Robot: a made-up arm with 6 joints.
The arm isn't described. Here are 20 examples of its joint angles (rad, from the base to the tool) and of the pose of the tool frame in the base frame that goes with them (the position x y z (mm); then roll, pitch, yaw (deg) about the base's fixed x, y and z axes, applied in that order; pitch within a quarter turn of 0, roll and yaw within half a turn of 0).
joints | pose
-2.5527 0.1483 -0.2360 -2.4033 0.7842 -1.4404 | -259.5 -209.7 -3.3 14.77 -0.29 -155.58
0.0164 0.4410 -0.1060 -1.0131 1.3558 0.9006 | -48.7 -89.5 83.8 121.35 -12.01 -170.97
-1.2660 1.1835 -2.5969 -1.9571 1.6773 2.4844 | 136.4 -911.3 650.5 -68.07 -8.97 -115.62
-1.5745 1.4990 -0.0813 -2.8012 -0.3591 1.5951 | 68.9 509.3 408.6 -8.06 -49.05 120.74
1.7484 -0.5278 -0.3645 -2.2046 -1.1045 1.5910 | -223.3 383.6 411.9 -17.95 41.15 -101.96
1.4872 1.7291 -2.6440 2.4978 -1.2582 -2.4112 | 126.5 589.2 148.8 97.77 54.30 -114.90
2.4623 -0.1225 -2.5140 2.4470 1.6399 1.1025 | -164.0 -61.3 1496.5 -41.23 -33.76 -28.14
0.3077 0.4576 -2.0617 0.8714 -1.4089 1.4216 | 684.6 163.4 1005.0 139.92 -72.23 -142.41
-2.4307 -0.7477 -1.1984 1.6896 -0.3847 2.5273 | -436.7 -250.4 1172.4 158.01 0.74 150.86
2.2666 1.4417 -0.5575 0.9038 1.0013 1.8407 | 84.5 -346.7 2.3 -135.60 46.08 -91.54
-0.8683 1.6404 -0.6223 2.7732 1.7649 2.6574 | -39.5 206.8 -140.3 -29.35 64.60 62.42
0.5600 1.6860 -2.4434 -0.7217 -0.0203 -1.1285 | 710.3 548.2 80.7 104.10 41.50 -37.39
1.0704 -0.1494 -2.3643 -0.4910 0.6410 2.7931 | 161.5 423.5 1487.8 44.38 -69.39 43.78
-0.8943 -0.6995 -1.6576 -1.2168 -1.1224 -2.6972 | 303.2 23.1 1287.7 -58.71 -37.13 93.86
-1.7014 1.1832 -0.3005 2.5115 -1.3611 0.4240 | 1.4 234.2 247.7 -108.44 15.53 146.96
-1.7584 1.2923 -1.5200 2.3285 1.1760 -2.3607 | 38.8 -614.1 -142.5 -46.79 22.14 -5.69
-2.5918 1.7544 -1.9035 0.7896 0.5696 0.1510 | -270.0 -260.0 -280.0 59.09 16.41 -50.53
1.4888 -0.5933 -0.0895 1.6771 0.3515 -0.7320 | 7.6 507.6 234.3 1.90 14.30 160.53
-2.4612 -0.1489 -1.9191 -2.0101 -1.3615 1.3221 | -264.7 -456.2 1088.4 -160.87 63.12 -93.90
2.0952 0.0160 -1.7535 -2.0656 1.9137 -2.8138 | -187.0 676.0 1108.6 5.95 -68.57 34.72
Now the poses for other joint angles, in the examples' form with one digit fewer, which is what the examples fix.
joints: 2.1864 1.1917 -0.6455 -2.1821 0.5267 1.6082
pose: 64 -58 -133 70.4 24.1 -37.9
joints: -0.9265 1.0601 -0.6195 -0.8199 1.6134 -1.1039
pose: -126 -6 -6 -30.8 -45.9 -131.2
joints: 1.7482 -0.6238 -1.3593 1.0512 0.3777 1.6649
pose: -169 566 1233 58.1 -60.8 108.5
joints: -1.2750 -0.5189 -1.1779 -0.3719 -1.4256 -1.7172
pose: 217 -345 1138 -155.4 -57.3 -122.2
